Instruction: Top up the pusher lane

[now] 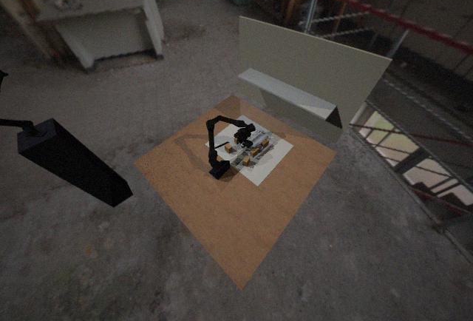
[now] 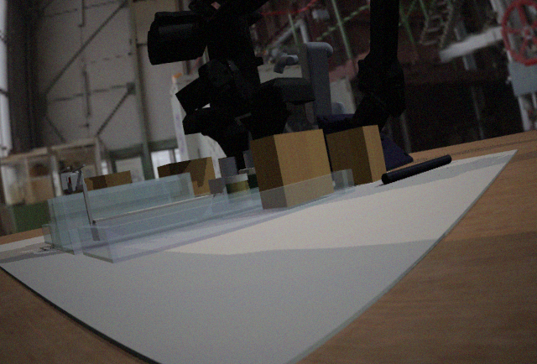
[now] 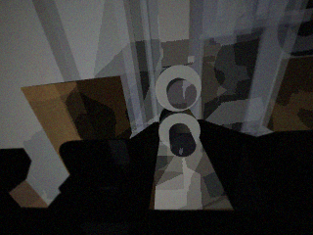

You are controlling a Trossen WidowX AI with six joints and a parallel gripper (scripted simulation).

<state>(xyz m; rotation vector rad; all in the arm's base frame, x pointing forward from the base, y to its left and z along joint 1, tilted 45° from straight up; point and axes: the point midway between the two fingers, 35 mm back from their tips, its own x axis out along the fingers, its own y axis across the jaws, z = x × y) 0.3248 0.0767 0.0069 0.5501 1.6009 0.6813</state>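
Now: gripper tip 6 cm short of the white mat, 2 cm to the left of it and 3 cm above it. Round my gripper tip: shelf (50 cm ahead, 3 cm to the left, 33 cm above); then black rod (13 cm behind, 15 cm to the left, 3 cm below).
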